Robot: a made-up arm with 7 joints.
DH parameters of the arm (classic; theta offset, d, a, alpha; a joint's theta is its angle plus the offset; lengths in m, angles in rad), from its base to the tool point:
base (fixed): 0 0 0 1.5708
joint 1: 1.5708 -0.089 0 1.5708
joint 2: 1.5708 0 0 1.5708
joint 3: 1.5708 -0.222 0 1.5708
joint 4: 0 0 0 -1.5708
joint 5: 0 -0.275 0 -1.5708
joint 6: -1.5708 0 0 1.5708
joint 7: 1.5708 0 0 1.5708
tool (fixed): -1.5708 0 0 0
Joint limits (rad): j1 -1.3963..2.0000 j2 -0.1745..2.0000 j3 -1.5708..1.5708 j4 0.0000..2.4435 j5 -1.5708..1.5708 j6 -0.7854..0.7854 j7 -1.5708..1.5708
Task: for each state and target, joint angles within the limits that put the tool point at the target. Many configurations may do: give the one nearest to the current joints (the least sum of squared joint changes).
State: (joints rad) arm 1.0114 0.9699 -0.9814 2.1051 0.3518 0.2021 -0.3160
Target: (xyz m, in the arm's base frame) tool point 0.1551 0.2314 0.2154
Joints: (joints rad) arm 1.4694 1.5508 -0.5132 1.8545 0.3518 0.2021 -0.3160
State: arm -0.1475 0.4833 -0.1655 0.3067 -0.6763 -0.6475 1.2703
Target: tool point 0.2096 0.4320 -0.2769
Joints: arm 0.3501 0.8193 -0.0825 0.3810 -0.6763 -0.6475 1.2703
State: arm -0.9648 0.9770 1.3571 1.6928 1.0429 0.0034 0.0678
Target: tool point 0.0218 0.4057 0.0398
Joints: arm -0.5012 0.7070 1.5708 1.7566 1.0429 0.0034 0.0678
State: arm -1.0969 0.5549 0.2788 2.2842 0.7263 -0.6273 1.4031
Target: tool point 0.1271 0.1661 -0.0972
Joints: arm -0.9051 0.6133 0.5068 2.4413 0.7263 -0.6273 1.4031
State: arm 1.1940 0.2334 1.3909 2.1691 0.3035 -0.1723 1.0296
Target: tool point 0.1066 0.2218 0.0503
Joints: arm 0.7448 -0.1745 0.8831 2.4415 0.3035 -0.1723 1.0296
